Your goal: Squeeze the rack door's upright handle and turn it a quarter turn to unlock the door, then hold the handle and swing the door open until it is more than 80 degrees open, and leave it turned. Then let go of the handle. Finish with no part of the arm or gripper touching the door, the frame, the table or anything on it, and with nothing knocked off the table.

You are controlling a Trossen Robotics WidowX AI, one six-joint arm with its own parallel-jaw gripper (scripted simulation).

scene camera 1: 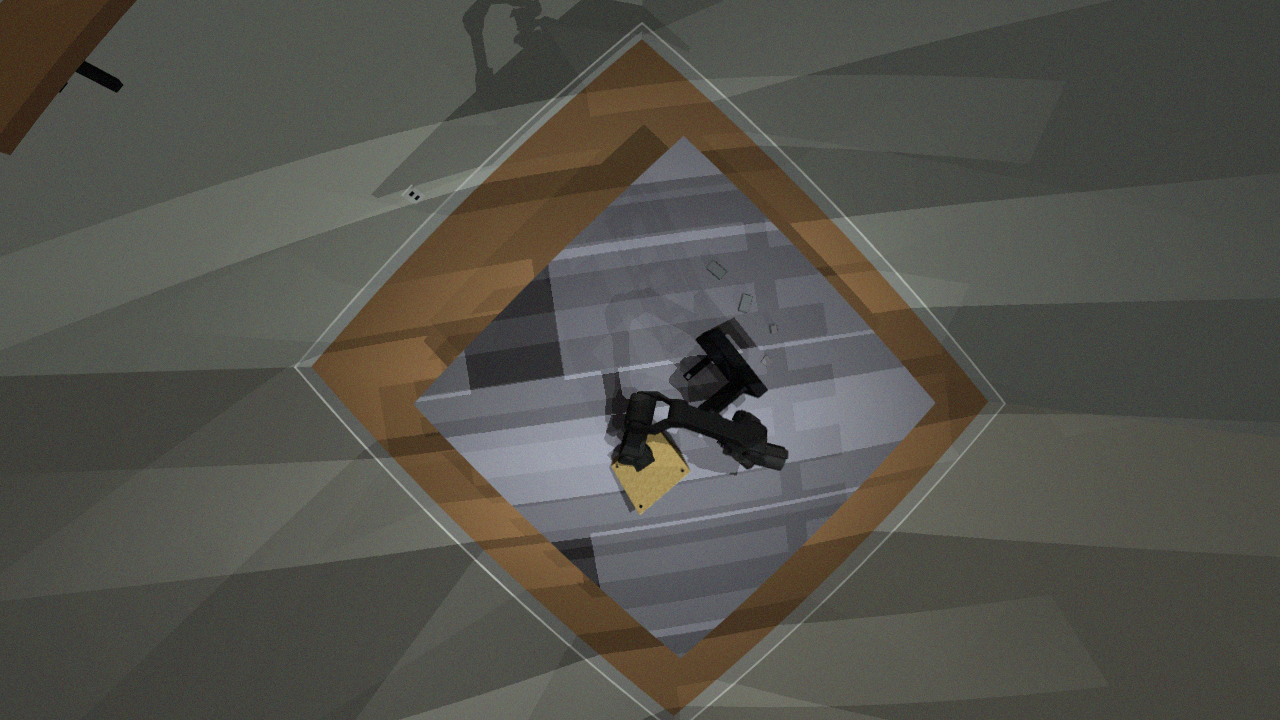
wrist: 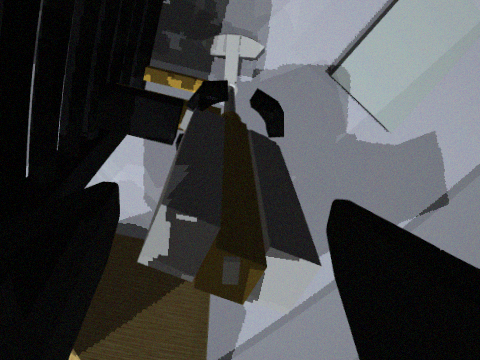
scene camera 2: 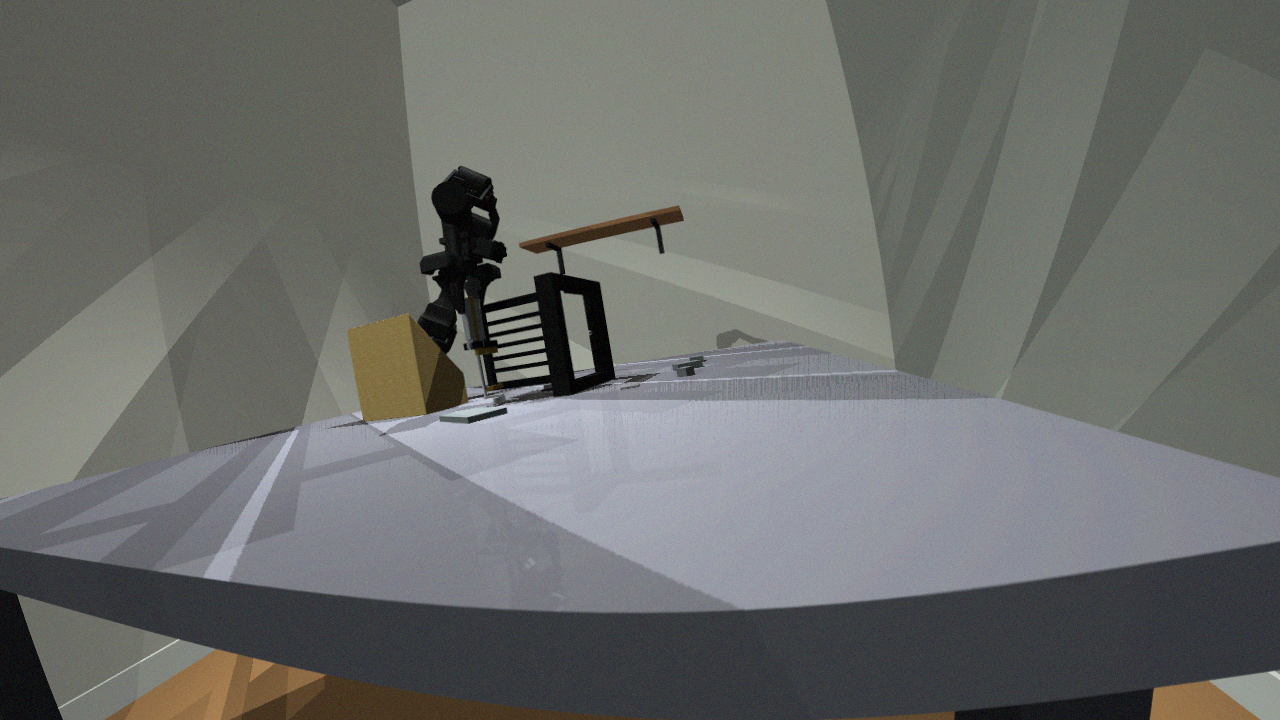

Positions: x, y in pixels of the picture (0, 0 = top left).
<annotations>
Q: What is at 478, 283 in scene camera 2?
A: My gripper.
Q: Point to a black rack frame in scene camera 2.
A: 548, 285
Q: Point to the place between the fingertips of my gripper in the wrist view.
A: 225, 207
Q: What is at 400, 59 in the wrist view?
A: A flat grey plate.
</annotations>
